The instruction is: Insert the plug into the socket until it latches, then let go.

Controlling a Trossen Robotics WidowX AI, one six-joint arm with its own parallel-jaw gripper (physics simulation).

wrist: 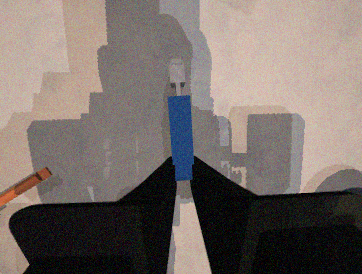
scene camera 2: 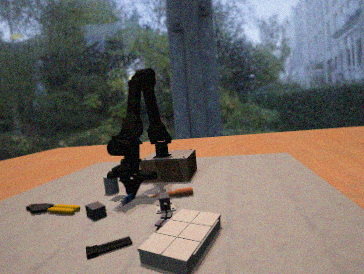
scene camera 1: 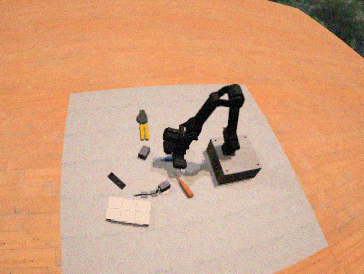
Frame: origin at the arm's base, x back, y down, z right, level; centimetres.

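Seen in the pictures: gripper, fingertip midpoint: (wrist: 182,162) (scene camera 2: 131,198) (scene camera 1: 172,160); arm's base, link origin: (scene camera 2: 162,156) (scene camera 1: 228,150).
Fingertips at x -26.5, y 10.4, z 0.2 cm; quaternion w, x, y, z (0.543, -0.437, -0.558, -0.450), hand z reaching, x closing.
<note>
Offsets run from my fingertips to a thing's middle. "*": to the spot under its first point.
The plug, with a blue body and a pale grey tip @(* dx -2.5, dy -1.7, dz -0.7 cm) (scene camera 1: 168,159) (scene camera 2: 128,199) (wrist: 181,130), is at the mat's surface or low over it. In the wrist view its tip points up the picture, away from the fingers. My gripper (scene camera 1: 176,161) (scene camera 2: 131,193) (wrist: 182,162) points down and is shut on the rear part of the blue body, one fingertip at each side. The socket, apparently the small grey block on a light base @(dx -5.3, dy -2.2, dz -16.5 cm) (scene camera 1: 163,186) (scene camera 2: 165,203), stands apart from the plug, towards the white tiled box; its opening cannot be made out.
A cable with small blocks @(* dx -13.7, dy -0.5, dz -20.0 cm) (scene camera 1: 145,194) (scene camera 2: 162,220) runs from the socket. An orange screwdriver @(dx +3.9, dy -1.3, dz -14.5 cm) (scene camera 1: 186,188) (scene camera 2: 181,192) (wrist: 25,187) lies near it. Around are a white tiled box @(dx -21.2, dy -1.7, dz -29.4 cm) (scene camera 1: 128,211) (scene camera 2: 195,216), black bar @(dx -27.7, dy -0.7, dz -13.5 cm) (scene camera 1: 116,180) (scene camera 2: 108,247), grey block @(dx -14.7, dy -1.7, dz +3.0 cm) (scene camera 1: 144,152) (scene camera 2: 96,211), yellow-handled pliers @(* dx -14.6, dy -1.8, dz +16.7 cm) (scene camera 1: 144,131) (scene camera 2: 64,209) and grey cylinder @(dx +4.9, dy -3.4, dz +13.2 cm) (scene camera 2: 111,186).
</note>
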